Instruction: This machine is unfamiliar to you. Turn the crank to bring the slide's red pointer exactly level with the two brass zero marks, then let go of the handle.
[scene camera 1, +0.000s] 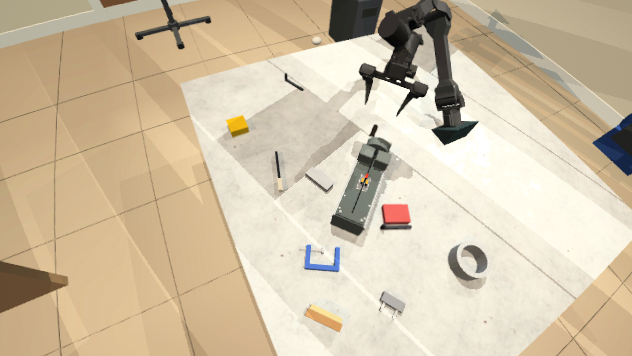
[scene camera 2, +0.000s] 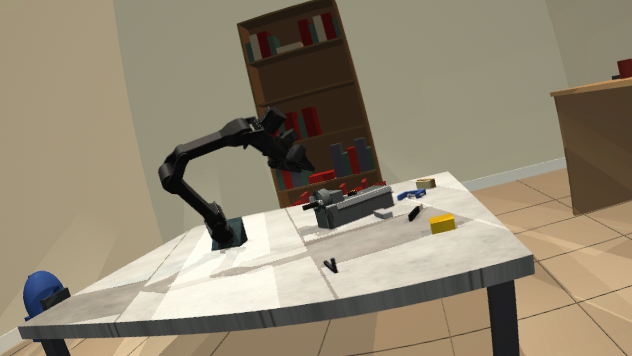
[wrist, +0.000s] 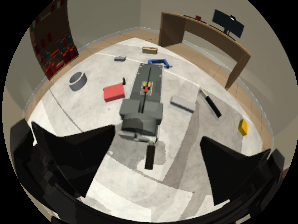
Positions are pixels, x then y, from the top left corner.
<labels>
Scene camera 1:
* gripper: 380, 110
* machine: 352, 212
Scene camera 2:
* gripper: 307, 170
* machine: 337, 210
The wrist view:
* gripper: 160, 136
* machine: 141, 113
</labels>
